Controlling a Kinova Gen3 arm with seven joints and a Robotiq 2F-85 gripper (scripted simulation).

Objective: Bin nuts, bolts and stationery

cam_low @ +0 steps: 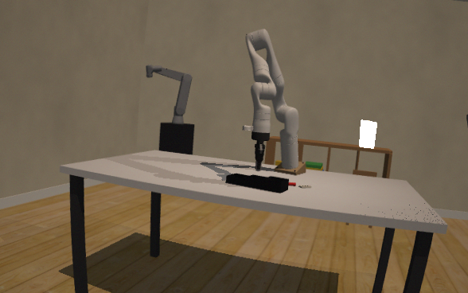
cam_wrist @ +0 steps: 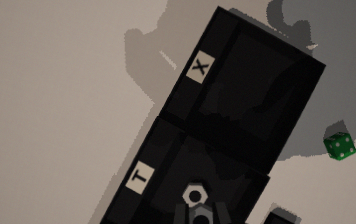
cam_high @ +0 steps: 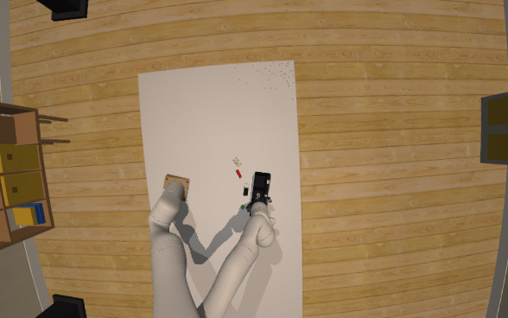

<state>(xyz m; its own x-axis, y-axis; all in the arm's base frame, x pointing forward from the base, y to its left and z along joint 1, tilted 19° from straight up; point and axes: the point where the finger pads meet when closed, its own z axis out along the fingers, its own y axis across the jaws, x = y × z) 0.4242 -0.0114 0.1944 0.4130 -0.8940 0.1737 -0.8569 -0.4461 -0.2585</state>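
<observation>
Now: hand 60 mm above the black double bin and 10 mm short of it. Also, from my hand: black eraser: 80 mm below, 70 mm behind, 40 mm to the left; red battery: 120 mm to the left, 110 mm behind, 80 mm below; green die: 90 mm behind, 80 mm below, 70 mm to the right.
</observation>
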